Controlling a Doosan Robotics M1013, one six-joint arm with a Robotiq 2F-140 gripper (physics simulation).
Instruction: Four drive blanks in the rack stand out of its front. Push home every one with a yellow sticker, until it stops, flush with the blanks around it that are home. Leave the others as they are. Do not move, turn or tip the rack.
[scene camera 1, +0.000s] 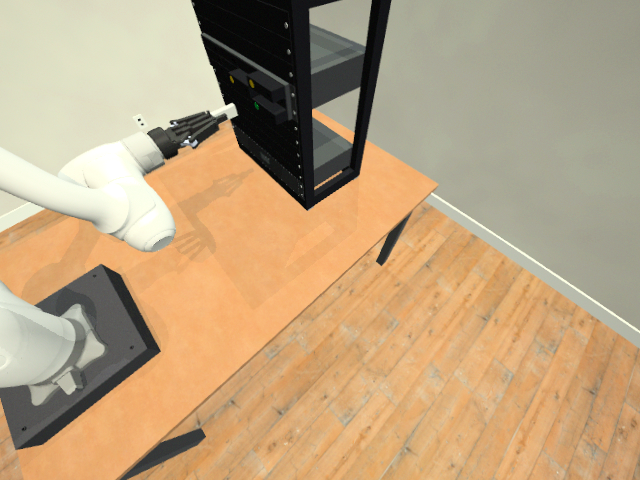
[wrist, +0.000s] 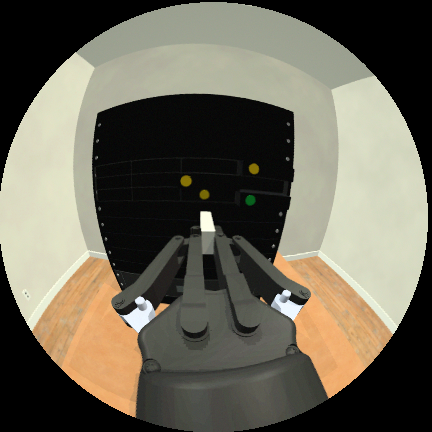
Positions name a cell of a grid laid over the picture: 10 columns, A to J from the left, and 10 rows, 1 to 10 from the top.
Labels:
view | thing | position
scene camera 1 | my gripper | D3
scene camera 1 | black rack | E2
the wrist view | my gripper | E6
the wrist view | black rack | D4

